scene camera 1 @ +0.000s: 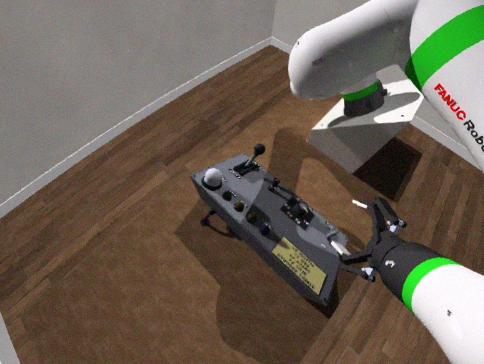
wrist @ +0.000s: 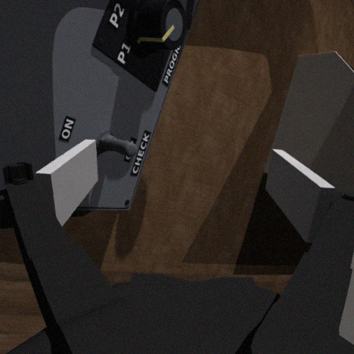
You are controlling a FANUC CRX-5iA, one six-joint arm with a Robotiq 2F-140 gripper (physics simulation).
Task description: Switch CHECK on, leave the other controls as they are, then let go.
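Observation:
The CHECK switch is a small grey toggle lever near the end of the control panel. In the wrist view its tip leans toward the CHECK label, away from the ON label, and partly covers the label beneath it. My gripper is wide open and holds nothing. One white fingertip is close beside the lever, over the panel end; the other is out past the panel's edge. Whether the near fingertip touches the lever cannot be told.
The program knob is beside the switch, with its yellow pointer near P1. Farther along are a small toggle, a black-ball lever, a white dome and several coloured buttons. The robot's pedestal stands behind.

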